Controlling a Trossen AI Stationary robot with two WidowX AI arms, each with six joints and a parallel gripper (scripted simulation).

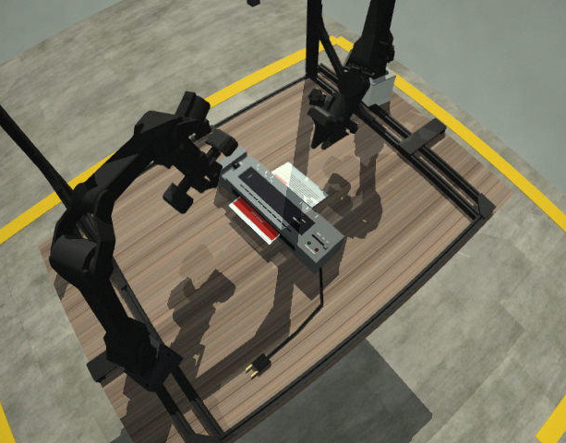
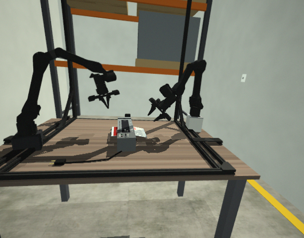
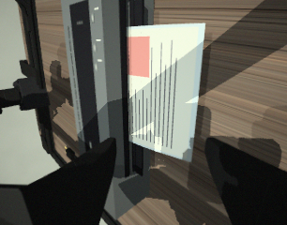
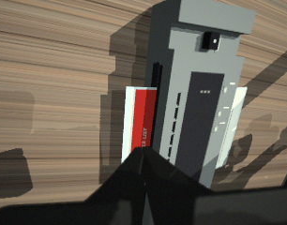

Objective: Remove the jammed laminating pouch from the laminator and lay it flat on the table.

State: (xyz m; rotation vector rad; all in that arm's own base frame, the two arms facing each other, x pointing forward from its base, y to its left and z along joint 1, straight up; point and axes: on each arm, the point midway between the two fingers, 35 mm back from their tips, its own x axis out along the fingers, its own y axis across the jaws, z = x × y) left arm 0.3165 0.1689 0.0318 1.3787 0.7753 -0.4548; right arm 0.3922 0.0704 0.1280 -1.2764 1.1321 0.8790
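My right hand is 13 cm to the right of the black release key, 13 cm above it and 5 cm past it. The rest, counted from my right hand: plug (29 cm ahead, 25 cm to the right, 19 cm below).
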